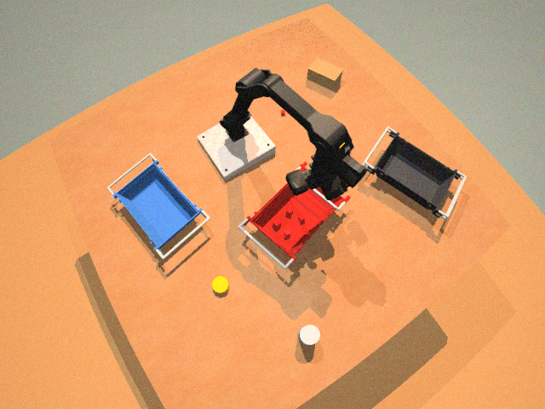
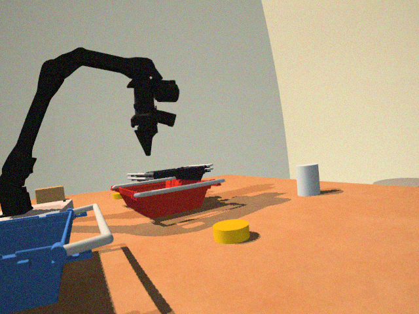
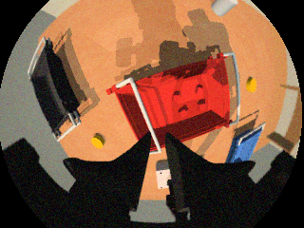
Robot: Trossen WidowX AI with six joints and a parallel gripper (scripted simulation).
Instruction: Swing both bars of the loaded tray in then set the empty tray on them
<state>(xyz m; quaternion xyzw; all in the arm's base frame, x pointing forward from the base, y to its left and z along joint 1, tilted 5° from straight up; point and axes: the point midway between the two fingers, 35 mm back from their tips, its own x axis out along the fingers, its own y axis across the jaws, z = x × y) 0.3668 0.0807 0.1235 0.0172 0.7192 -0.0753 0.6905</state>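
Now: the blue tray 43 cm to the right of my gripper tip, 25 cm behind it and 9 cm below it. The rest, counted from my gripper tip: tan box 44 cm behind, 38 cm to the left, 11 cm below; then red cube 36 cm behind, 13 cm to the left, 13 cm below.
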